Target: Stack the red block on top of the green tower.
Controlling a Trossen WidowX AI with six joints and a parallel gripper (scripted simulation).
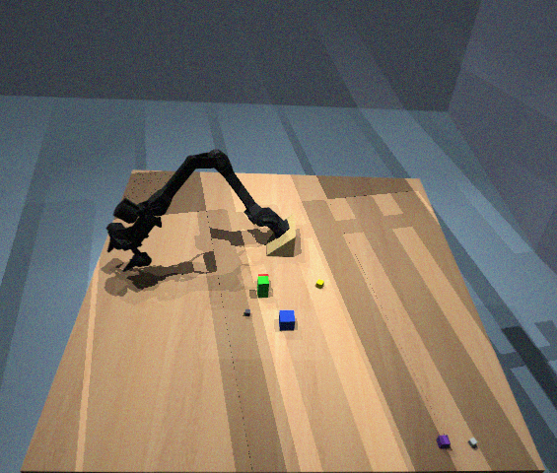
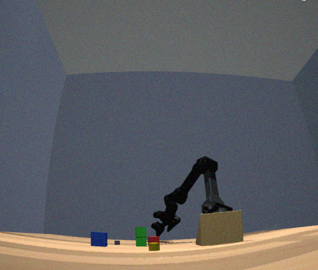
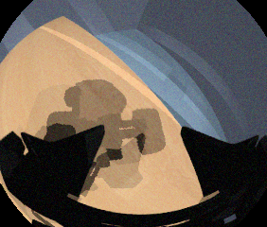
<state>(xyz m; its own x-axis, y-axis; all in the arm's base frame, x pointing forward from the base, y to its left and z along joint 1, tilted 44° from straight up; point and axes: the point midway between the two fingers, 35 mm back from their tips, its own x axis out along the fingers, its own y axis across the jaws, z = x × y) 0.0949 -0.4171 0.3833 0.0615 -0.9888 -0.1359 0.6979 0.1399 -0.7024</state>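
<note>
The red block is 50 cm to the left of my gripper tip, 12 cm ahead of it and 2 cm below it. Also, from my gripper tip: small dark cube (43 cm to the left, 24 cm ahead, 3 cm below); blue cube (55 cm to the left, 30 cm ahead, 2 cm below); small yellow cube (69 cm to the left, 14 cm ahead, 3 cm below).
</note>
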